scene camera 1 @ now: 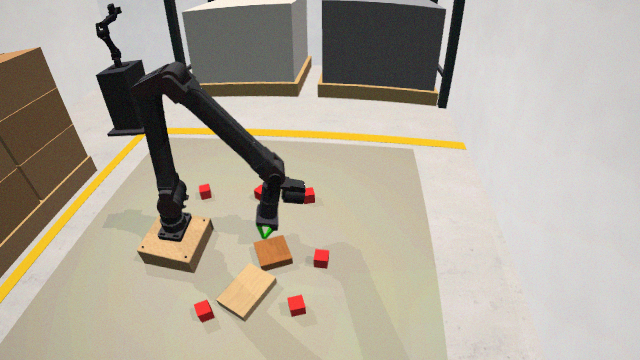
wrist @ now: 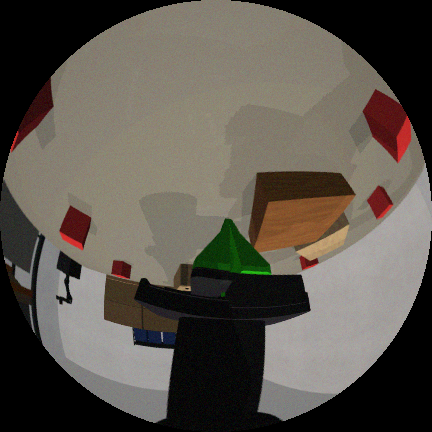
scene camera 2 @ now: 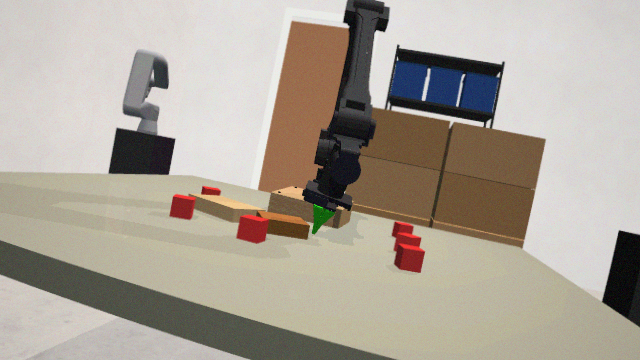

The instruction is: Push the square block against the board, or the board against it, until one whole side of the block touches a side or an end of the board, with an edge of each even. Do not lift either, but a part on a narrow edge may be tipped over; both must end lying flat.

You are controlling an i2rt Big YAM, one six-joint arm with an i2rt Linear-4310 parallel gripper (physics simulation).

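Places are measured from the arm's base along level axes (x right, y ahead, z up), in millimetres.
Pixels of known places: gripper, fingertip midpoint: [scene camera 1: 264, 238] [wrist: 226, 222] [scene camera 2: 313, 233]; arm's base at its link origin: [scene camera 1: 175, 227].
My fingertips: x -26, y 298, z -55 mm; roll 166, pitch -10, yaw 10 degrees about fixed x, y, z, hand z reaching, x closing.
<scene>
For each thing: its top centre in the pictures, then the offset to it from my fingertips.
- square block at its top centre: [wrist: 302, 228] [scene camera 2: 282, 217] [scene camera 1: 272, 250] dx +65, dy +39, dz +24 mm
- board at its top centre: [wrist: 325, 247] [scene camera 2: 226, 201] [scene camera 1: 246, 288] dx +211, dy -16, dz +24 mm
The square block [scene camera 1: 273, 252] [scene camera 2: 283, 225] [wrist: 302, 220], orange-brown wood, lies flat on the table. The board [scene camera 1: 247, 291] [scene camera 2: 226, 205] [wrist: 327, 242], pale wood, lies flat beside it, nearer the front in scene camera 1, turned at a different angle. A narrow gap shows between the block's near side and the board's corner in scene camera 1. My gripper [scene camera 1: 265, 237] [scene camera 2: 314, 233] [wrist: 226, 222] has green fingers, shut and empty, pointing down. Its tips are low, just beyond the block's far side in scene camera 1, apart from it. Their exact height above the table is hard to tell.
Red cubes stand around: one [scene camera 1: 321, 258] [scene camera 2: 252, 229] right of the block, one [scene camera 1: 296, 305] [scene camera 2: 182, 206] right of the board, one [scene camera 1: 204, 310] [scene camera 2: 211, 191] left of it, and several behind my gripper. The arm's wooden base [scene camera 1: 172, 255] stands left of the block.
</scene>
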